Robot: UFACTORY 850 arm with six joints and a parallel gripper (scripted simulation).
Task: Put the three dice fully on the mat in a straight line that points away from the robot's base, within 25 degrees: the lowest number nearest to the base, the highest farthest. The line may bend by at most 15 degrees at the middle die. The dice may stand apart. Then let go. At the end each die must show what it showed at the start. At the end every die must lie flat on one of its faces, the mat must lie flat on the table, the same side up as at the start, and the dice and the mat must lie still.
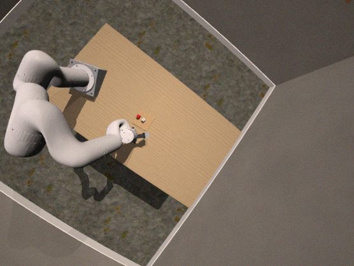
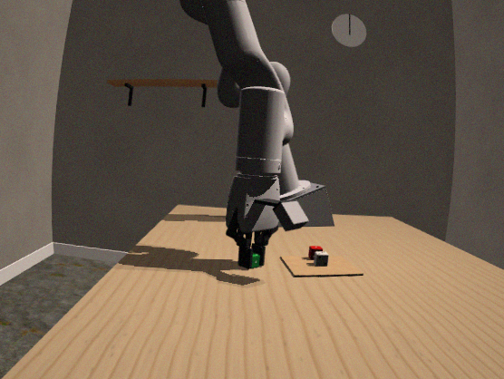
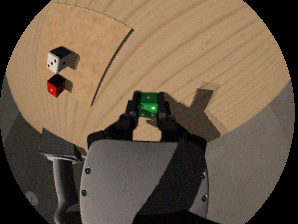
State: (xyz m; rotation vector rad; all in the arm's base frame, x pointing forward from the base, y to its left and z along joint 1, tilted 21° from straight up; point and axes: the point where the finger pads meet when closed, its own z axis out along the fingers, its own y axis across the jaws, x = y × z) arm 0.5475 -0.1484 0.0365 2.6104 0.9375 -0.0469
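My hand is 14 cm to the right of the white die, 1 cm past it and 1 cm above it. Also, from my hand: red die (14 cm to the left, 6 cm behind, 1 cm below); green die (1 cm below); tan mat (14 cm to the left, 2 cm below, 1 cm behind).
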